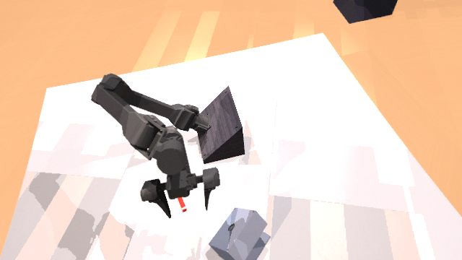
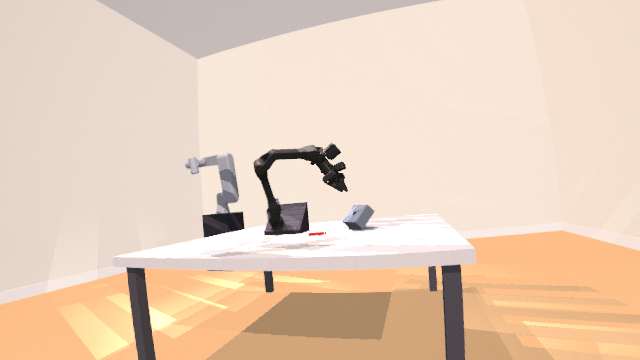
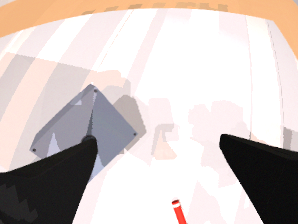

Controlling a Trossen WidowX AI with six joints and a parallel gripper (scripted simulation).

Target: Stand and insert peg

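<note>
Now: the red peg 18 cm below my gripper tip, 12 cm behind it and 4 cm to the right of it. Round my gripper tip: sloped panel (13 cm below, 11 cm to the left, 3 cm ahead).
</note>
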